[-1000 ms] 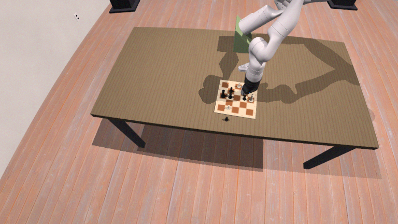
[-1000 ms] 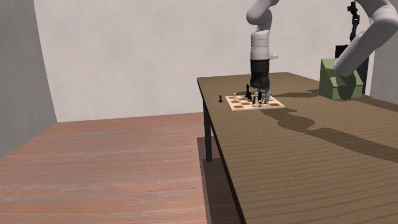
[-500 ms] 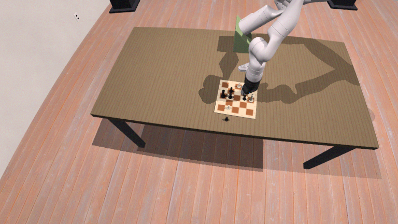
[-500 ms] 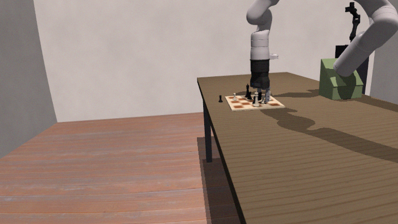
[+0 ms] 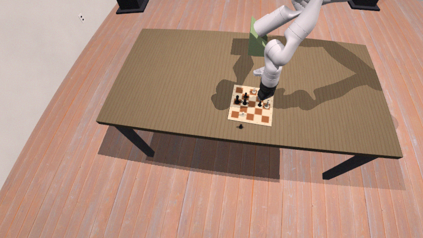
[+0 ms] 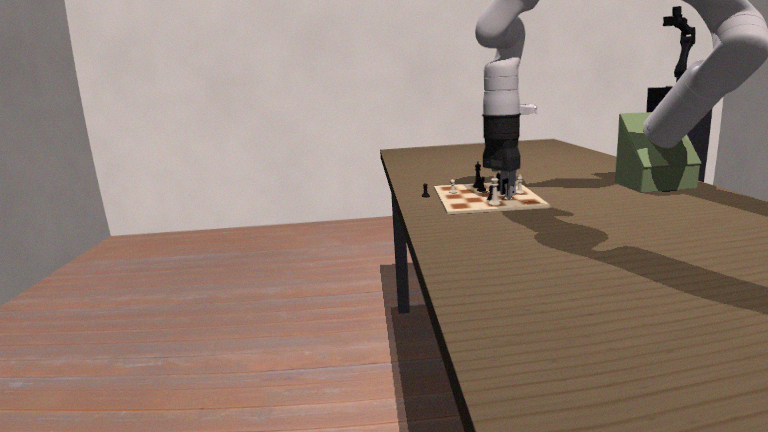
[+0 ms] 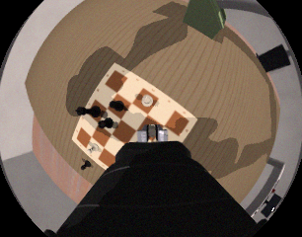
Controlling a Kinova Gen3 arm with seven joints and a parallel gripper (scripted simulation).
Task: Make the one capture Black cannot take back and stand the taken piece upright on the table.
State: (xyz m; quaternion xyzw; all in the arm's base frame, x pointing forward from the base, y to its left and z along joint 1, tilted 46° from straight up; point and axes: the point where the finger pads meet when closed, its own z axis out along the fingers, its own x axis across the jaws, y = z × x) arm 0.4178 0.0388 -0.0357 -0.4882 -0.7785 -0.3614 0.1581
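The tall white piece is 5 cm ahead of my hand and 3 cm to the left of it. Also, from my hand: chessboard: 5 cm to the right, 3 cm below, 3 cm ahead; white pawn: 10 cm ahead, 9 cm to the right, 1 cm below.
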